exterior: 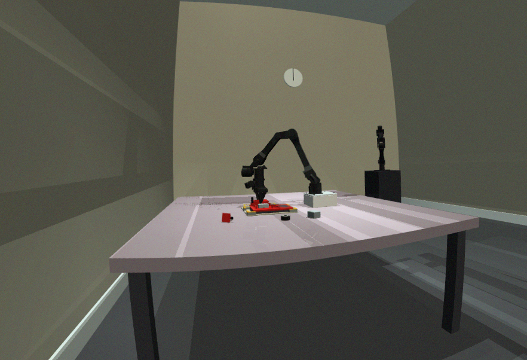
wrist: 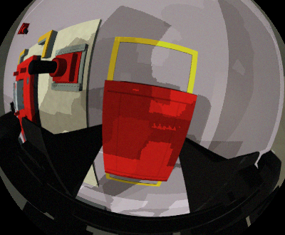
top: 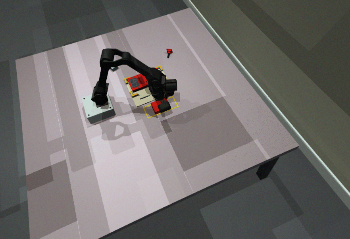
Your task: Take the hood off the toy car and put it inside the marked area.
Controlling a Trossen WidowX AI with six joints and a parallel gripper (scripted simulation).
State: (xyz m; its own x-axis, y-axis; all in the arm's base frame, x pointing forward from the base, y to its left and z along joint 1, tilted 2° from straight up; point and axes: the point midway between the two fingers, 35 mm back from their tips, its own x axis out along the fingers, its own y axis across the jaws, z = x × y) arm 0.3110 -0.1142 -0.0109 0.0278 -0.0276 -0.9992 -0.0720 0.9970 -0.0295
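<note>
My gripper tip is 1 cm below the hood. From my gripper tip the other things lie so: black wheel 7 cm behind, 41 cm to the left.
</note>
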